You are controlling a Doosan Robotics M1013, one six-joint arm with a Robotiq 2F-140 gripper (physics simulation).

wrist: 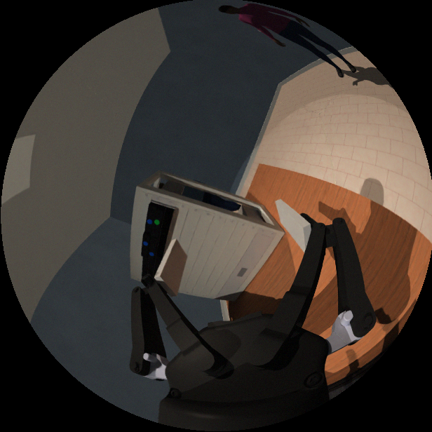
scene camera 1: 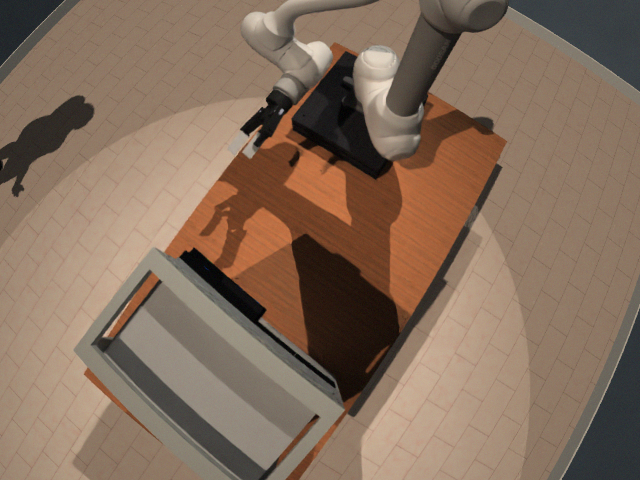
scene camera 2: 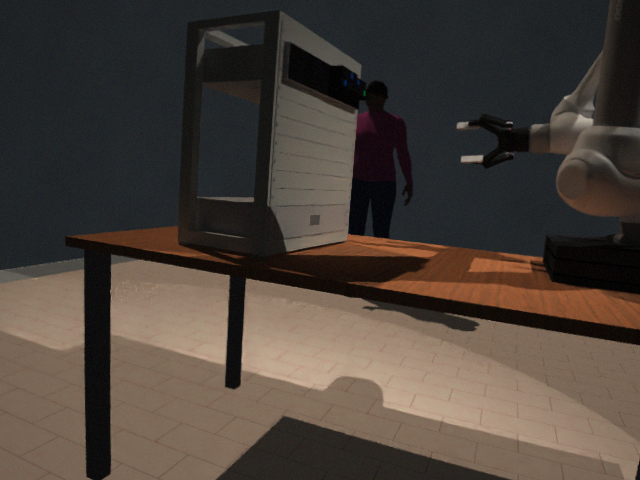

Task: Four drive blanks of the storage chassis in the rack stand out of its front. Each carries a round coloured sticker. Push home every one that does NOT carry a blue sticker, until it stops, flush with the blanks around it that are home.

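Frame: origin at the arm's base, x ahead, y left, z up, level; metres.
Seen in the pictures: gripper, fingertip midpoint: (scene camera 1: 237,153) (scene camera 2: 459,143).
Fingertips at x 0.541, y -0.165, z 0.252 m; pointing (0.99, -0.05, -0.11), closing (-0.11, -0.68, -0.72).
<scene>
A point is followed by its place in that frame.
The black storage chassis (scene camera 1: 222,284) @(x 0.855, y 0.066, z 0.422 m) (scene camera 2: 309,69) @(x 0.892, y 0.291, z 0.381 m) (wrist: 162,220) sits high in the front of the grey rack (scene camera 1: 206,304) @(x 0.903, y 0.081, z 0.489 m) (scene camera 2: 310,165) @(x 0.902, y 0.215, z 0.136 m) (wrist: 205,245). Drive blanks stand out of its front toward the far end in scene camera 2. A green sticker (scene camera 2: 364,93) @(x 0.830, y -0.004, z 0.379 m) (wrist: 157,222) is on one blank. Three blue stickers show: one beside the green one (wrist: 149,221), and two others (wrist: 145,243) (wrist: 151,254) farther along. How far each blank stands out is too small to tell. My gripper (scene camera 1: 245,146) @(x 0.541, y -0.165, z 0.252 m) (scene camera 2: 465,142) @(x 0.541, y -0.165, z 0.252 m) (wrist: 228,231) is open and empty, well away from the chassis front, facing the rack.
The rack stands at one end of the wooden table (scene camera 1: 330,196) @(x 0.396, y 0.061, z -0.109 m) (scene camera 2: 413,253) @(x 0.631, y -0.025, z -0.109 m) (wrist: 270,280). The arm's black base (scene camera 1: 330,118) @(x 0.165, y -0.087, z -0.013 m) (scene camera 2: 584,263) @(x 0.180, y 0.168, z -0.053 m) is at the other end. A person in a magenta top (scene camera 2: 381,139) (wrist: 265,20) stands on the floor behind the table.
</scene>
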